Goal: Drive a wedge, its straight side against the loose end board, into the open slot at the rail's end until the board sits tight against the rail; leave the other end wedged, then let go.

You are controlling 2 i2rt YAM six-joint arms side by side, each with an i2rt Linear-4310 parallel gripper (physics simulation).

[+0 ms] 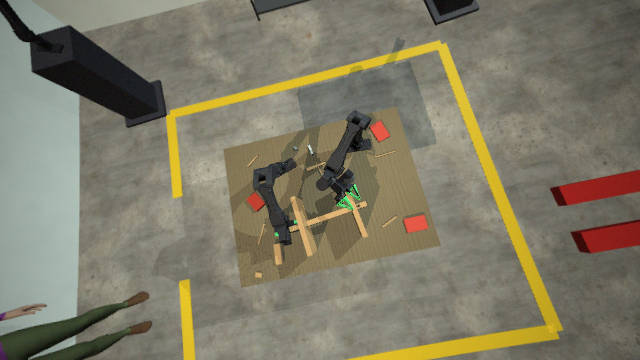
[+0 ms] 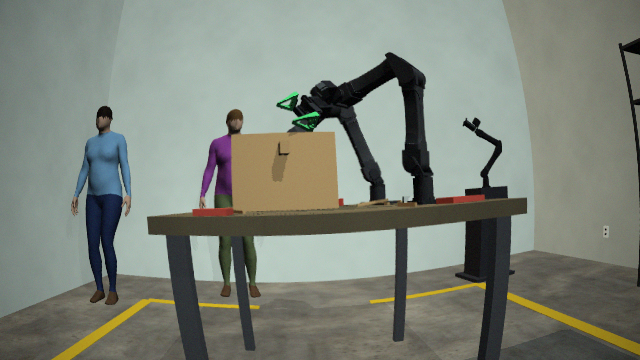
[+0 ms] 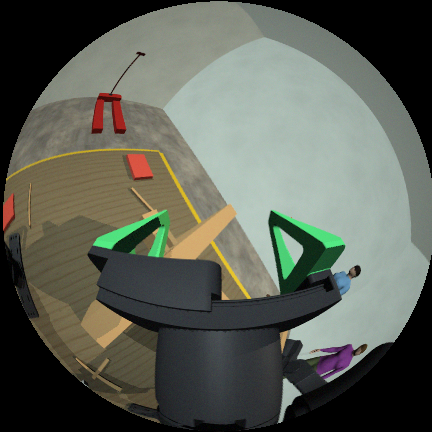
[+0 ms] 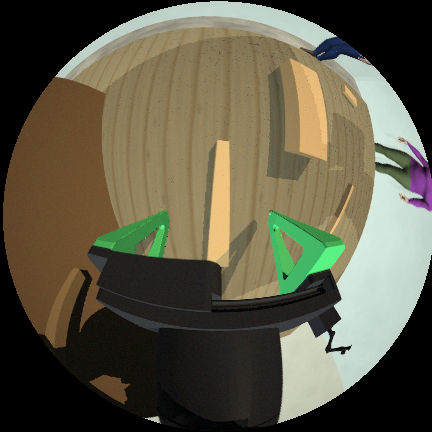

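Pixels of known places: left gripper, between the fingertips: (image 1: 356, 204) (image 2: 284, 112) (image 3: 218, 215); right gripper, between the fingertips: (image 4: 218, 215); left arm's base, origin of its link: (image 1: 355, 146) (image 2: 423, 203); right arm's base, origin of its link: (image 1: 281, 169).
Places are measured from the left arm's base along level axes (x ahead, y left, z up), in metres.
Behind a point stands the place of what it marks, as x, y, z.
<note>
A wooden rail (image 1: 330, 216) {0.430, -0.216, 0.207} runs between two upright end boards, the left one (image 1: 304, 230) {0.483, -0.358, 0.228} (image 4: 55, 165) and the right one (image 1: 360, 222) {0.481, -0.068, 0.229} (image 2: 285, 185) {0.395, -0.072, 0.073} (image 3: 205, 235) {0.436, -0.083, 0.229}. A rail end (image 2: 284, 148) {0.389, -0.019, 0.174} sticks out through the right board; I cannot tell which board is loose. A long tapered wedge (image 4: 220, 200) {0.488, -0.495, 0.008} lies on the table beneath my right gripper, beyond its fingertips. My right gripper (image 1: 286, 228) {0.474, -0.495, 0.006} (image 4: 218, 215) {0.474, -0.495, 0.006} is open and empty, outside the left board. My left gripper (image 1: 350, 196) {0.393, -0.077, 0.290} (image 2: 286, 112) {0.393, -0.077, 0.290} (image 3: 218, 215) {0.393, -0.077, 0.290} is open and empty, above the right board. Slot details are hidden or too small.
A thick wooden block (image 1: 278, 254) {0.605, -0.565, 0.025} (image 4: 305, 112) {0.583, -0.560, 0.025} and a small block (image 1: 258, 275) {0.710, -0.703, 0.008} (image 4: 351, 95) {0.710, -0.705, 0.008} lie near the left board. Red pads (image 1: 380, 131) {-0.067, 0.171, 0.015} (image 1: 256, 201) {0.268, -0.674, 0.030} (image 1: 416, 223) {0.531, 0.268, 0.015} and thin sticks (image 1: 253, 160) {-0.012, -0.682, 0.007} (image 1: 389, 221) {0.500, 0.120, 0.007} lie around the assembly. A small white piece (image 1: 310, 149) {-0.019, -0.292, 0.024} lies between the arms.
</note>
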